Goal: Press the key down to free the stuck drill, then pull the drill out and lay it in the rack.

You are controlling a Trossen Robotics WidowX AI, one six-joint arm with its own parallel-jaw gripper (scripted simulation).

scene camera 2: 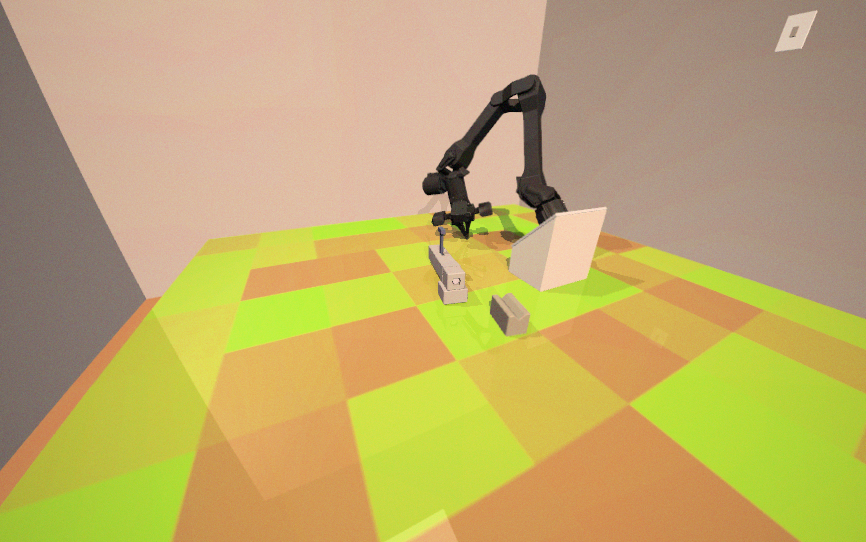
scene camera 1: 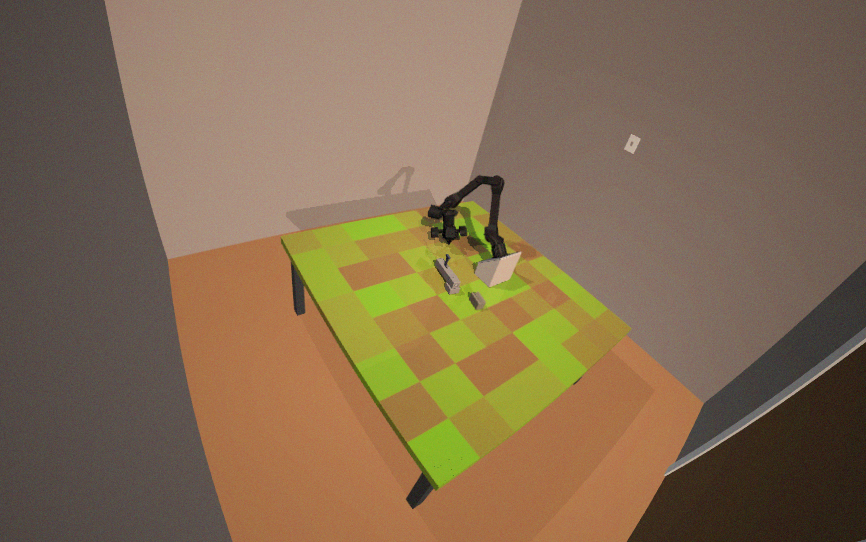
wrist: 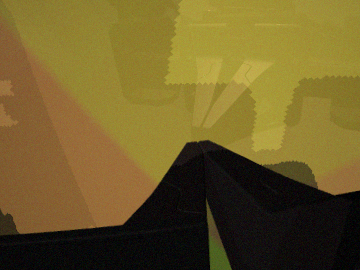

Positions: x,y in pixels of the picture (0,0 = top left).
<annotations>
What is my gripper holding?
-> Nothing.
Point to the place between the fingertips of my gripper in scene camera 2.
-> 467,238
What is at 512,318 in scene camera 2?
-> A grey rack.
</annotations>
